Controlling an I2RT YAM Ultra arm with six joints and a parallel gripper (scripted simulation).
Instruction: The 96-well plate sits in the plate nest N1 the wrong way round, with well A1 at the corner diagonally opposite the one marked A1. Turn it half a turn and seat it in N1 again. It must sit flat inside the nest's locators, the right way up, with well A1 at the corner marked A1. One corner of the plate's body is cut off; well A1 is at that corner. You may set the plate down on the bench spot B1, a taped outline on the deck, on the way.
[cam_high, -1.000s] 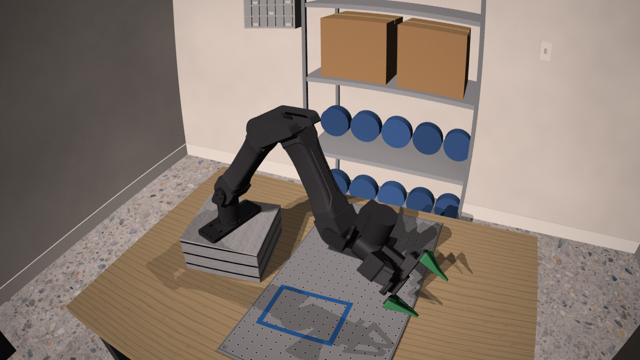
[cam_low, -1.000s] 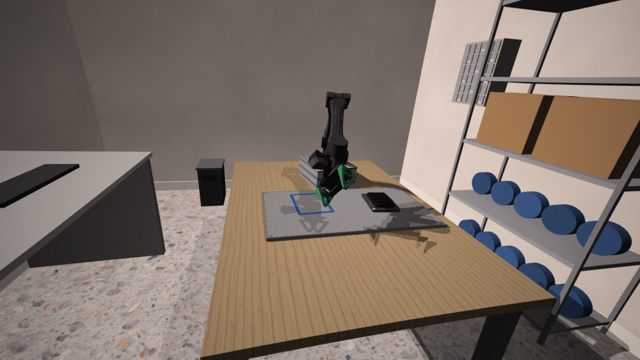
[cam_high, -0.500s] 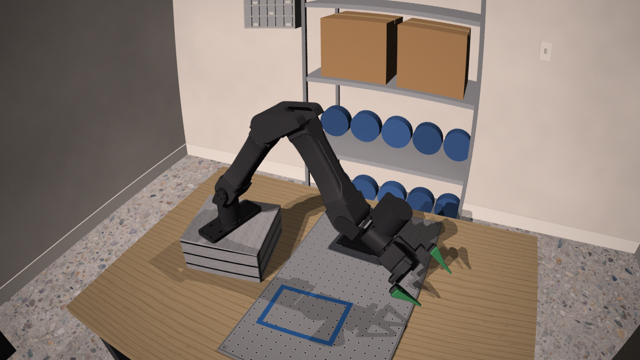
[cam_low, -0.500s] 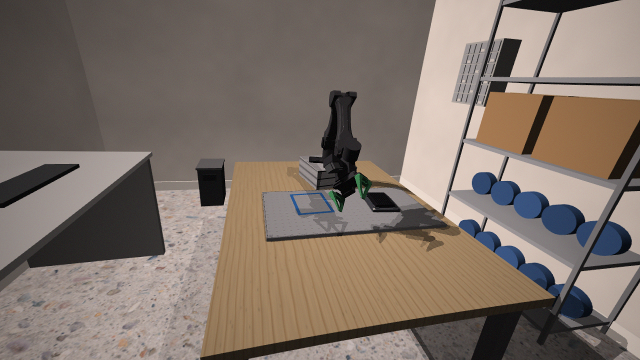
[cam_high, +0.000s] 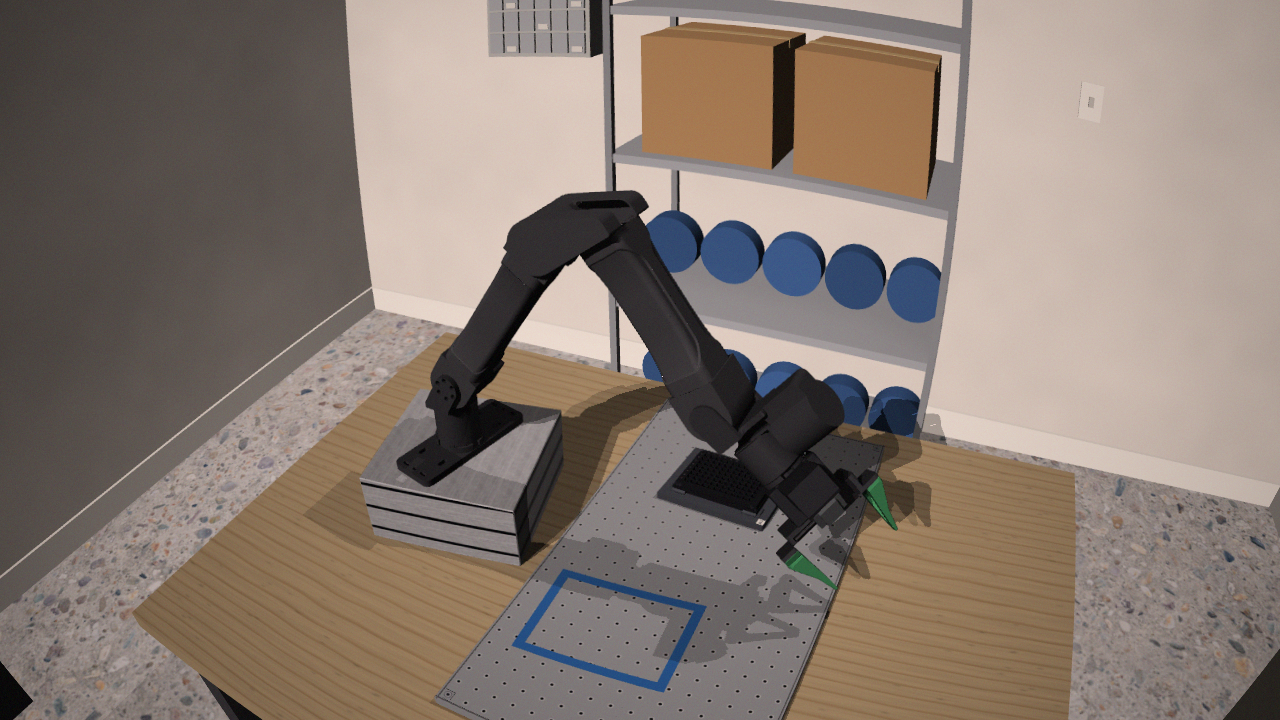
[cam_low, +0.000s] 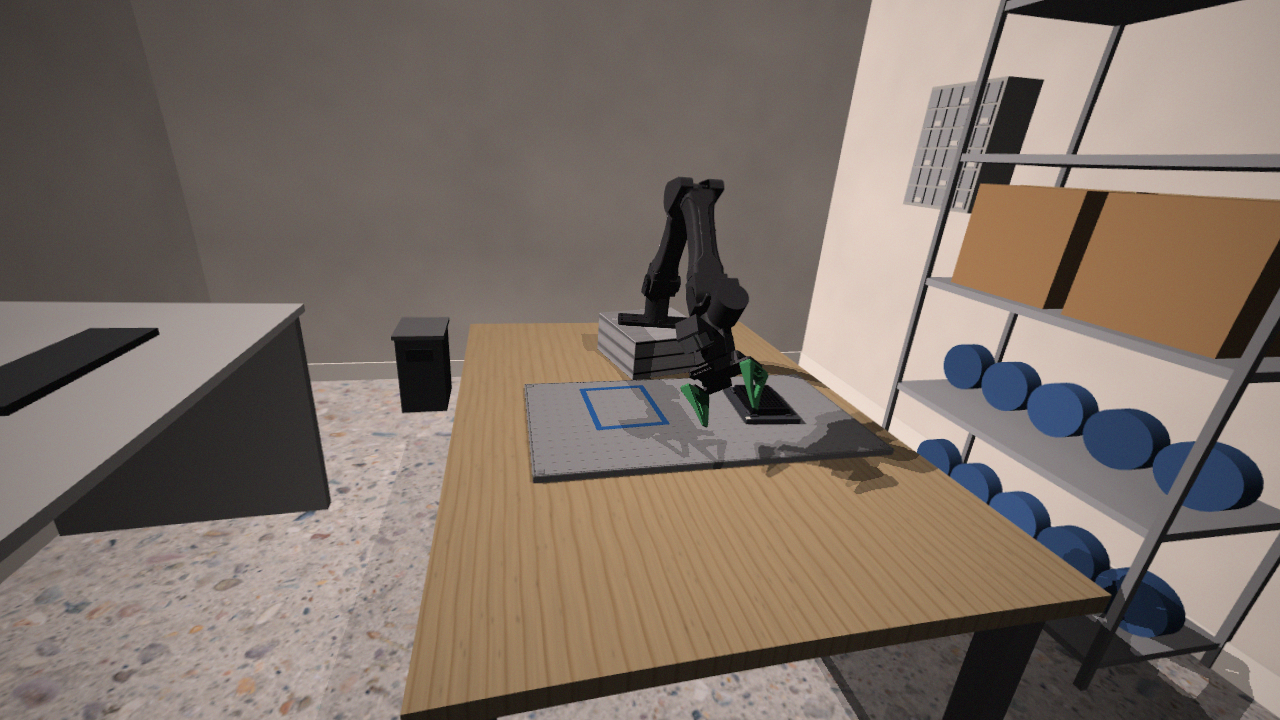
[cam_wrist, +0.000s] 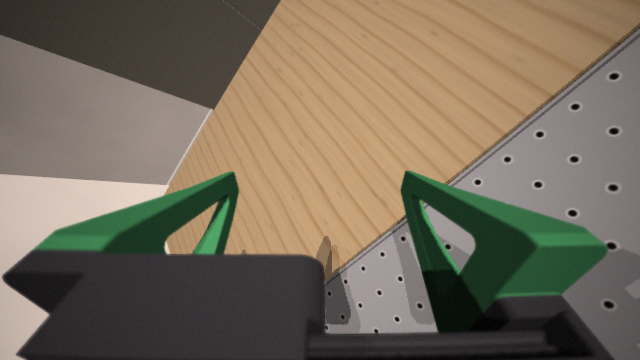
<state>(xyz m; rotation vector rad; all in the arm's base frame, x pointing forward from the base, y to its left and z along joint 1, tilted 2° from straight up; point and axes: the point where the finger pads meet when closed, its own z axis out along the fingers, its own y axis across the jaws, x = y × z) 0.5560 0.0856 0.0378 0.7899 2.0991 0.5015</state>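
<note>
My gripper is now 26 cm past the black 96-well plate, 14 cm to the right of it and 9 cm above it. From my hand the other things lie so: white A1 label: 18 cm behind, 10 cm below, 9 cm to the left; dark plate nest N1: 26 cm behind, 14 cm to the left, 11 cm below.
</note>
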